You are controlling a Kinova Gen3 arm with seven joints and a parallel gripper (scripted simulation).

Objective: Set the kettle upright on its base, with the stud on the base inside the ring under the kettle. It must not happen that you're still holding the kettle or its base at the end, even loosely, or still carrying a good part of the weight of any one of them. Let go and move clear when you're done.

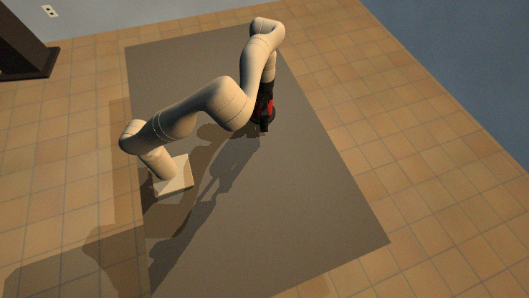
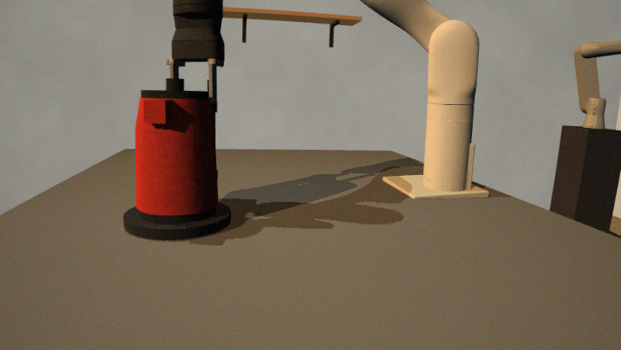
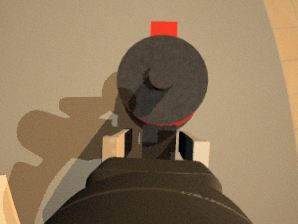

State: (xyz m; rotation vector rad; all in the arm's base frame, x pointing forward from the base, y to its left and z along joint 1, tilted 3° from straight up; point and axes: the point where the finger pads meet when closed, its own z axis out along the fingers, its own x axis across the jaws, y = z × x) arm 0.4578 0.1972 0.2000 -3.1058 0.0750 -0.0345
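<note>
Right now the red kettle is 80 mm below my hand, 30 mm to the left of it and 10 mm ahead of it. Round my hand: black base: 170 mm below, 60 mm to the left, 10 mm ahead.
</note>
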